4 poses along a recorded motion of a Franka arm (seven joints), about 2.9 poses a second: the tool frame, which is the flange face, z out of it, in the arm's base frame.
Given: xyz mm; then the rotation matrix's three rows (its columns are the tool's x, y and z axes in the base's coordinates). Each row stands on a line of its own.
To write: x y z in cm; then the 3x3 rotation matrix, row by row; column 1 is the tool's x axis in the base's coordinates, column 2 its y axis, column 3 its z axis. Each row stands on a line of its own. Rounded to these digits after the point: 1 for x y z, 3 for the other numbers.
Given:
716 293 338
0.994 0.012 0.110
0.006 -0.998 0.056
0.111 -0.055 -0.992
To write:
71.6 29.3 33.8
0.994 0.012 0.110
0.006 -0.998 0.056
0.111 -0.055 -0.992

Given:
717 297 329
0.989 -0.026 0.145
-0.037 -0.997 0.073
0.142 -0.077 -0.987
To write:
71.7 29.7 32.9
0.989 -0.026 0.145
-0.037 -0.997 0.073
0.142 -0.077 -0.987

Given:
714 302 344
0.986 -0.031 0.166
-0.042 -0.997 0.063
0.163 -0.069 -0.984
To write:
71.4 30.2 34.4
0.986 -0.031 0.166
-0.042 -0.997 0.063
0.163 -0.069 -0.984

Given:
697 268 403
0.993 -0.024 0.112
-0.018 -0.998 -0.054
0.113 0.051 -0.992
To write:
69.7 26.8 40.3
0.993 -0.024 0.112
-0.018 -0.998 -0.054
0.113 0.051 -0.992

